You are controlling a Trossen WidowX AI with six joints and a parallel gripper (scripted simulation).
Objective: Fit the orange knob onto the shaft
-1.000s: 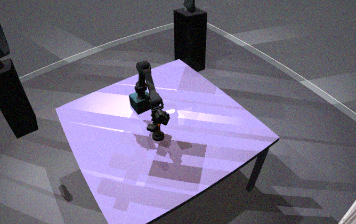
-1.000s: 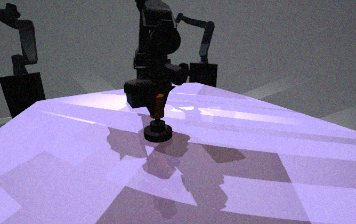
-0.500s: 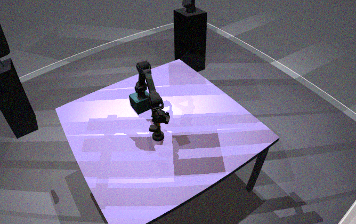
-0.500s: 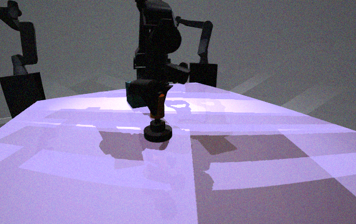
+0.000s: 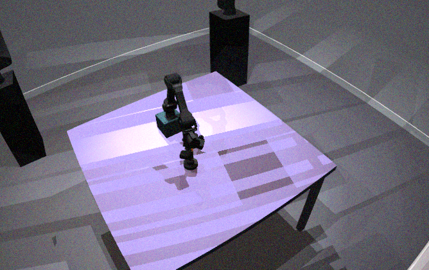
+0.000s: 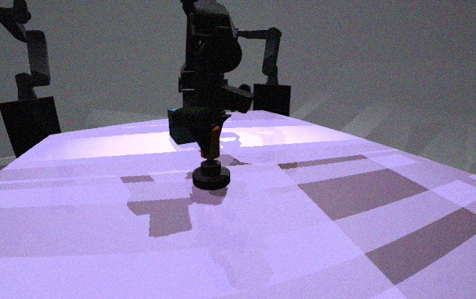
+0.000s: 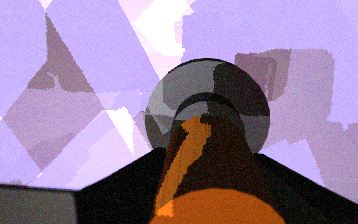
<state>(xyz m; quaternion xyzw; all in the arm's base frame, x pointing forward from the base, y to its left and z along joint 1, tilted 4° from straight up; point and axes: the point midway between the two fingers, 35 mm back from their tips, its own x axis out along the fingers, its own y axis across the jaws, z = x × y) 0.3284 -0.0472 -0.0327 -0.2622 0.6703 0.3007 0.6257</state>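
The orange knob is 20 mm above my gripper tip. Round my gripper tip: dark round pedestal 40 mm below.
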